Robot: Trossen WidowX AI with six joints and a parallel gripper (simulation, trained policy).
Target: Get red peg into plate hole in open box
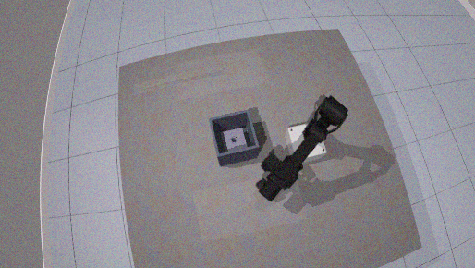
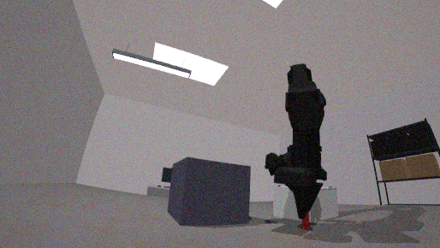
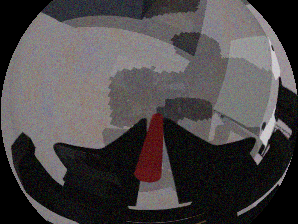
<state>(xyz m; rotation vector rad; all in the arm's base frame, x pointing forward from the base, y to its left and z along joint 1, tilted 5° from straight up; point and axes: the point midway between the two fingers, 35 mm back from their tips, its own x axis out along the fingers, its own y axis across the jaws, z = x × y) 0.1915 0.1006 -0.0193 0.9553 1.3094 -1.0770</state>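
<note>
The pale plate lies 110 mm ahead of my gripper tip, 200 mm to the right of it and 20 mm above it. From my gripper tip the other things lie so: red peg 10 mm to the left, 10 mm above.
</note>
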